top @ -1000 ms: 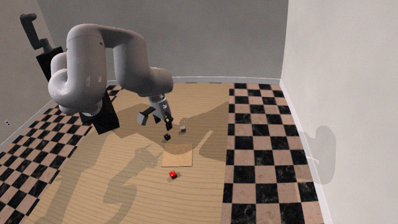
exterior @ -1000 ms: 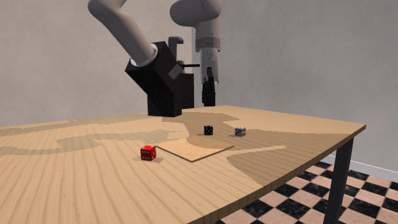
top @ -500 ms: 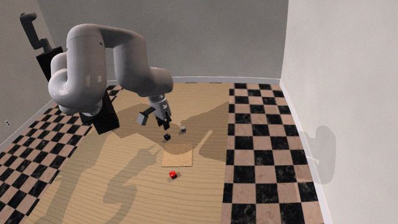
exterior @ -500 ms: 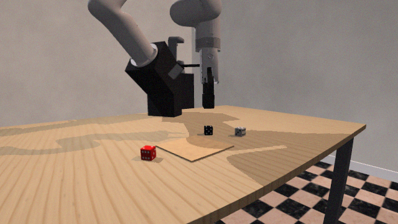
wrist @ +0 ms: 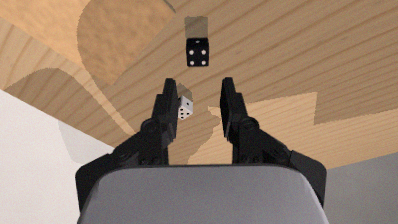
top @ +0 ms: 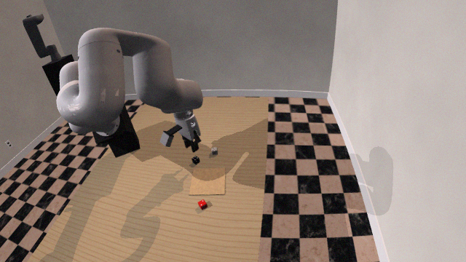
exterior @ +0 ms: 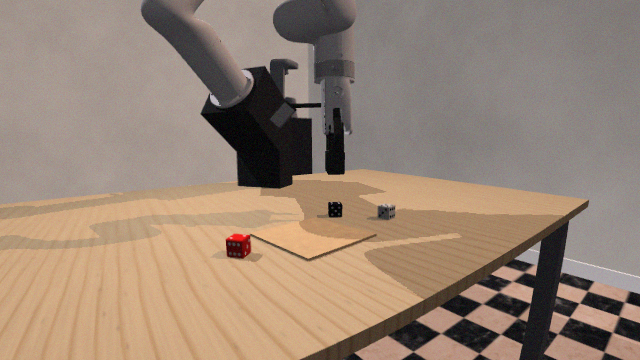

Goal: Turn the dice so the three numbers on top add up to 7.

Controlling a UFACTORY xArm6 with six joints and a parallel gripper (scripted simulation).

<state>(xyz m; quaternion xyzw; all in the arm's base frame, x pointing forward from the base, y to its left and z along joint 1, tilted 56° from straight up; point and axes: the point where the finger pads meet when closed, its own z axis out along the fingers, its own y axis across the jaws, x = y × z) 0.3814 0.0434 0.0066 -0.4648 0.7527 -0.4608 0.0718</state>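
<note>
Right now my hand is 90 mm above the black die. Round my hand: white die (90 mm below, 80 mm ahead, 50 mm to the left); tan mat (110 mm to the right, 100 mm below, 60 mm ahead); red die (240 mm to the right, 90 mm below, 50 mm ahead).
</note>
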